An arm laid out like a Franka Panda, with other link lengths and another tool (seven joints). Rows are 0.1 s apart.
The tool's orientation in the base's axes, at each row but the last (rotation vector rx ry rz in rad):
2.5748 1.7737 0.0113
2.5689 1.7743 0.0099
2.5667 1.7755 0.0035
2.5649 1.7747 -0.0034
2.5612 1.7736 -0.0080
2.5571 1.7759 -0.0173
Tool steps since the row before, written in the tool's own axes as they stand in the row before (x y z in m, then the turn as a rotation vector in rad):
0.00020 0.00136 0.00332 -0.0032 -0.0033 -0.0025
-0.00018 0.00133 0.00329 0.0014 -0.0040 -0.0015
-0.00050 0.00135 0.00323 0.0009 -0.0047 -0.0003
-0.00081 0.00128 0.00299 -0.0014 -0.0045 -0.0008
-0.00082 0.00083 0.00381 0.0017 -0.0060 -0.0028
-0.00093 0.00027 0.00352 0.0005 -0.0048 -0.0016
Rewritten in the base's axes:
0.00139 -0.00033 -0.00330 -0.0043 -0.0018 0.0025
0.00123 -0.00068 -0.00326 -0.0033 0.0027 0.0014
0.00113 -0.00099 -0.00320 -0.0041 0.0025 0.0002
0.00095 -0.00127 -0.00296 -0.0047 0.0003 0.0007
0.00053 -0.00115 -0.00378 -0.0050 0.0038 0.0027
-0.00005 -0.00107 -0.00349 -0.0043 0.0022 0.0015

